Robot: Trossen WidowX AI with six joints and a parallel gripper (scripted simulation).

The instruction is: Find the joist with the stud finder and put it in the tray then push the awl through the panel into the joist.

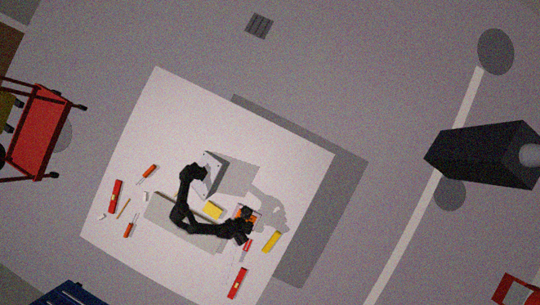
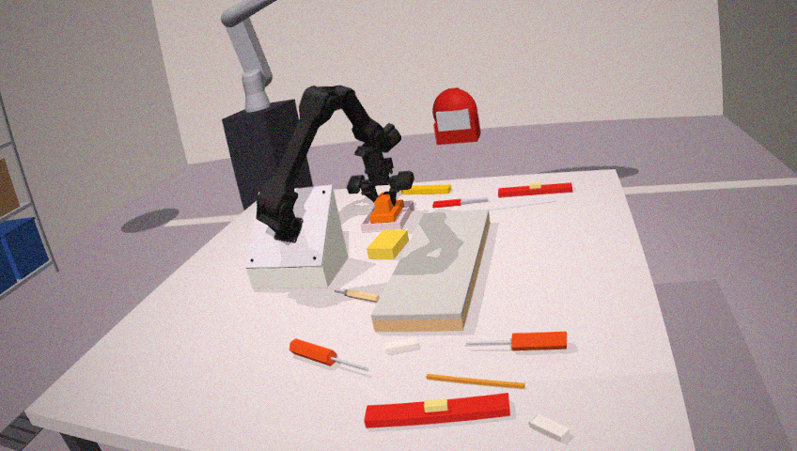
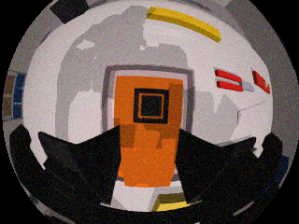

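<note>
Now: gripper tip 10 mm to the left of the pink tray and 30 mm above it. From my gripper tip the other things lie so: yellow block 90 mm ahead, 200 mm to the right, 30 mm below; then yellow bar 40 mm ahead, 210 mm to the left, 30 mm below; then stud finder 10 mm to the left, 20 mm above.
</note>
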